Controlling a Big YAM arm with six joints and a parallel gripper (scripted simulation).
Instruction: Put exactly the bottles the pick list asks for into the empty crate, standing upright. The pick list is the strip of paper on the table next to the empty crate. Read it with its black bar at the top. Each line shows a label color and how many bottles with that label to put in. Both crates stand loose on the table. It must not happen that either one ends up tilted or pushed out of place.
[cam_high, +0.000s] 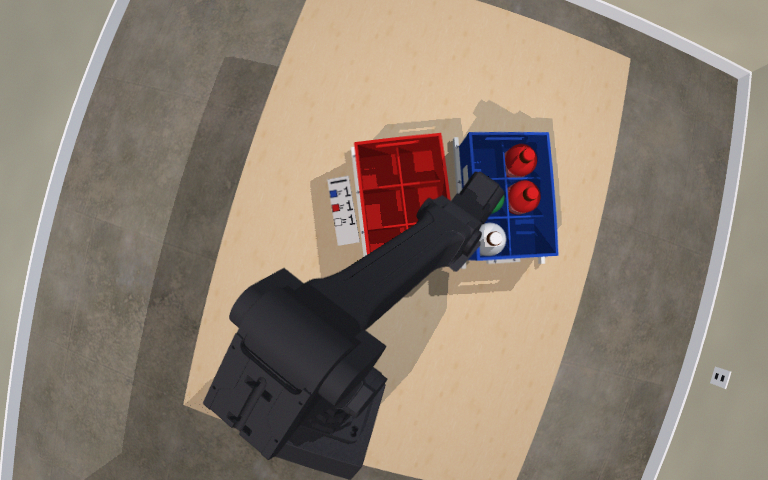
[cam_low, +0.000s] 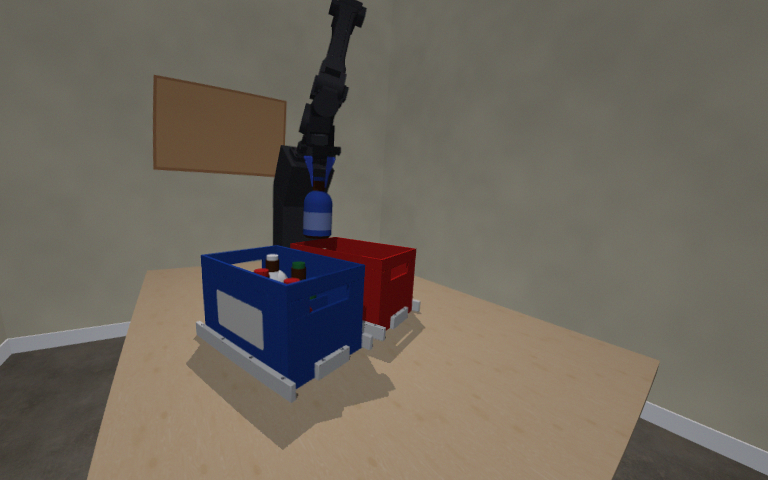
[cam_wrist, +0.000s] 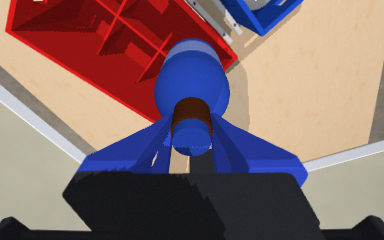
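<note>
My hand is 60 mm above the blue-label bottle. From my hand the other things lie so: red crate (60 mm ahead, 80 mm to the left, 250 mm below); then green-label bottle (140 mm ahead, 100 mm to the right, 240 mm below); then white-label bottle (50 mm ahead, 130 mm to the right, 240 mm below).
</note>
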